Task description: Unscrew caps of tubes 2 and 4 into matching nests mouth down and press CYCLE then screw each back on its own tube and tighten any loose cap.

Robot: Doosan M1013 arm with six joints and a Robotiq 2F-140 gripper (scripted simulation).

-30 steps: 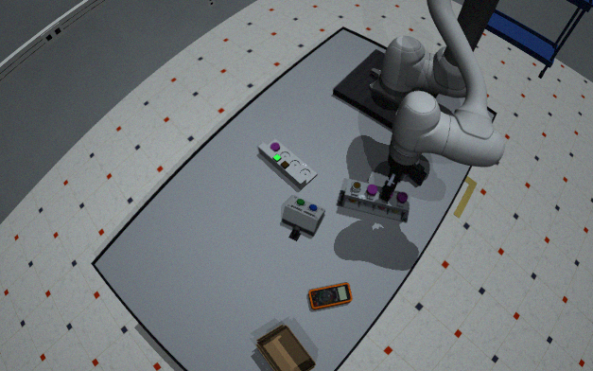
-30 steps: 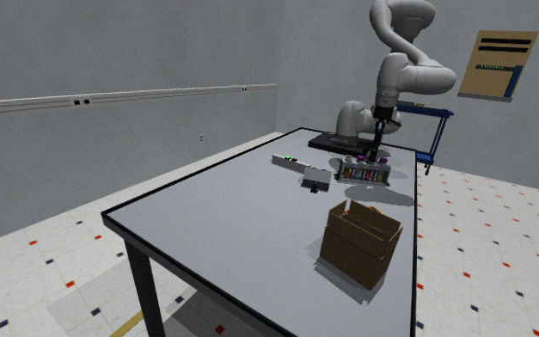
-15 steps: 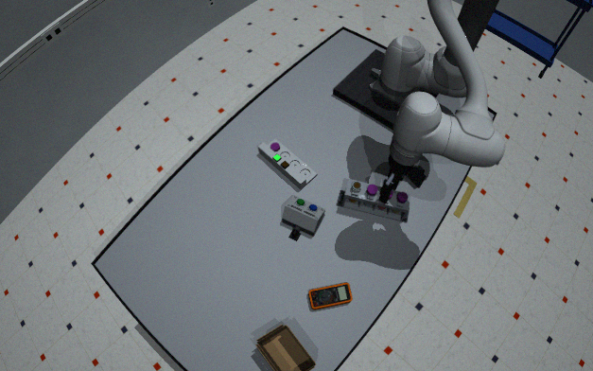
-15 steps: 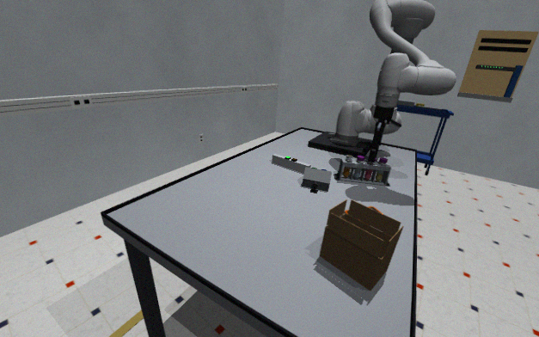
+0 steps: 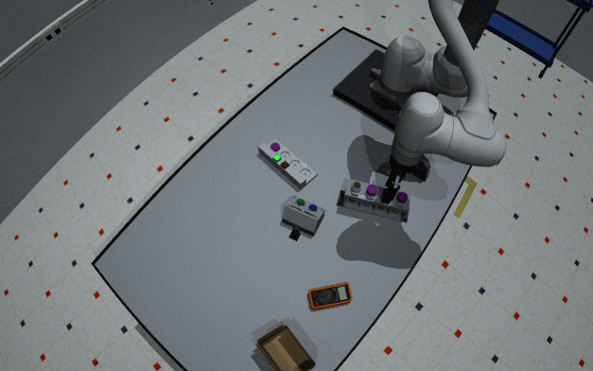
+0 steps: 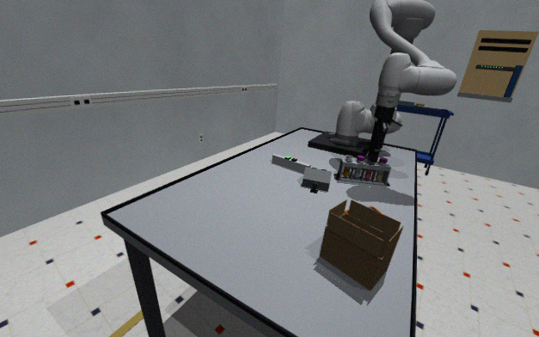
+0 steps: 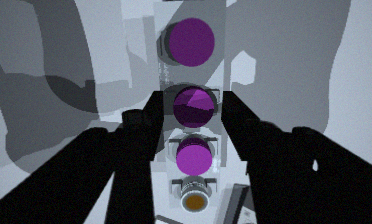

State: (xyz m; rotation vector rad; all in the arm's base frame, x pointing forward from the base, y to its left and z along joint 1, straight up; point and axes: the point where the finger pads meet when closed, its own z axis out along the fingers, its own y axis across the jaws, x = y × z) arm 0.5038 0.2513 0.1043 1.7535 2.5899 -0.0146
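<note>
Right now the purple cap is 2 cm ahead of my hand, 5 cm to the right of it and 3 cm below it. Round my hand: green key 18 cm ahead, 21 cm to the right, 8 cm below; then blue key 17 cm ahead, 17 cm to the right, 8 cm below; then key housing 19 cm ahead, 19 cm to the right, 9 cm below.
</note>
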